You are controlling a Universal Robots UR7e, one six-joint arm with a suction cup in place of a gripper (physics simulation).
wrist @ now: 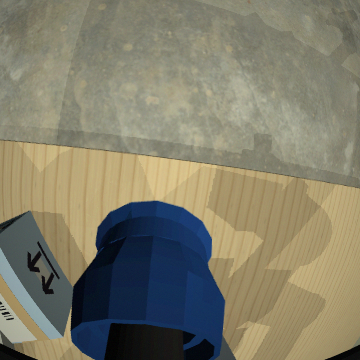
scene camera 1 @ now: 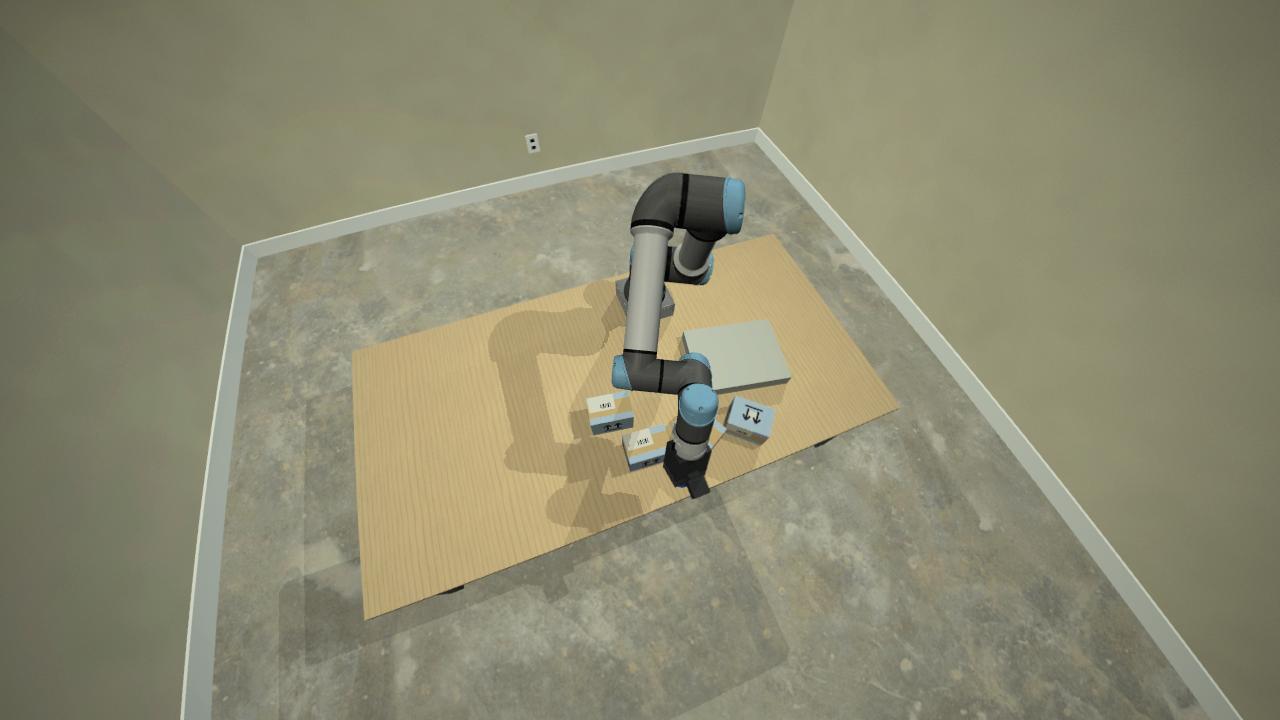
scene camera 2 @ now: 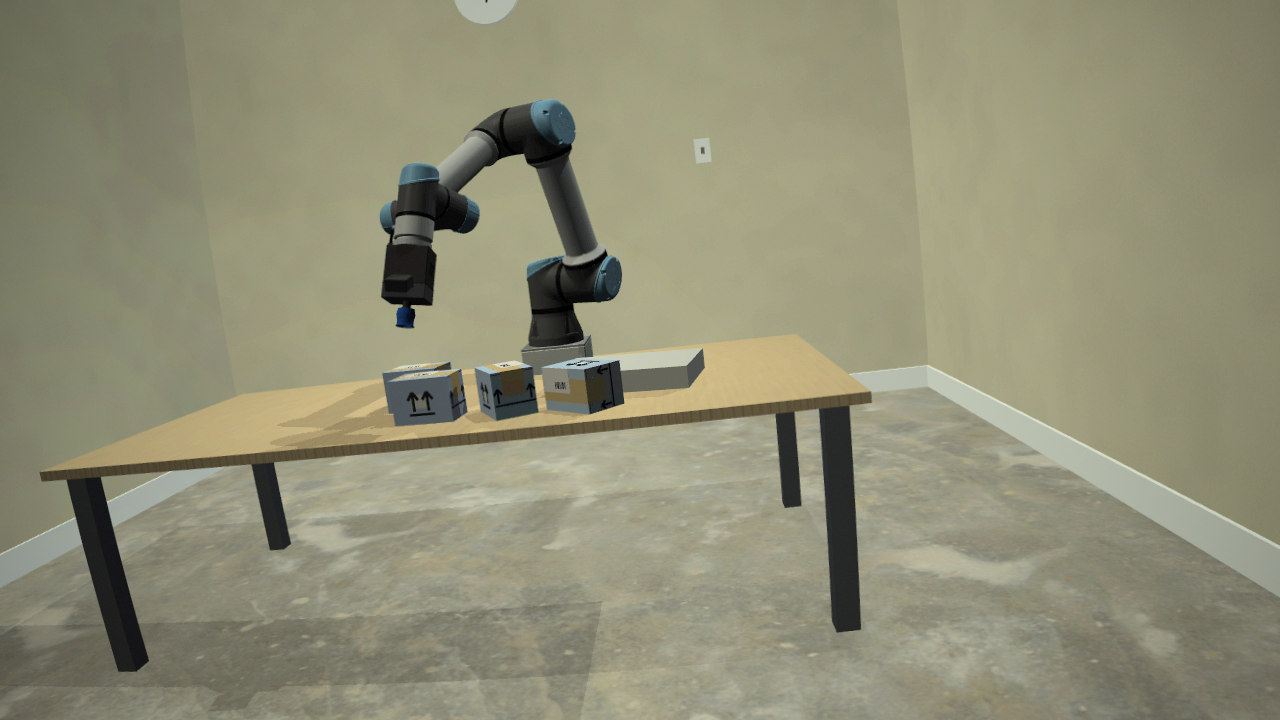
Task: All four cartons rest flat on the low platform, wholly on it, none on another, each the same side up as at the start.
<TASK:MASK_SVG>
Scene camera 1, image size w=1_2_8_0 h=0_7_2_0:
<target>low grey platform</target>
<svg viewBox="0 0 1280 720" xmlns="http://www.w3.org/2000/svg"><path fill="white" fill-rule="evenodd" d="M769 319L683 331L682 341L686 354L699 353L708 359L712 372L712 389L714 389L717 395L786 384L792 378Z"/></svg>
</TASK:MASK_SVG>
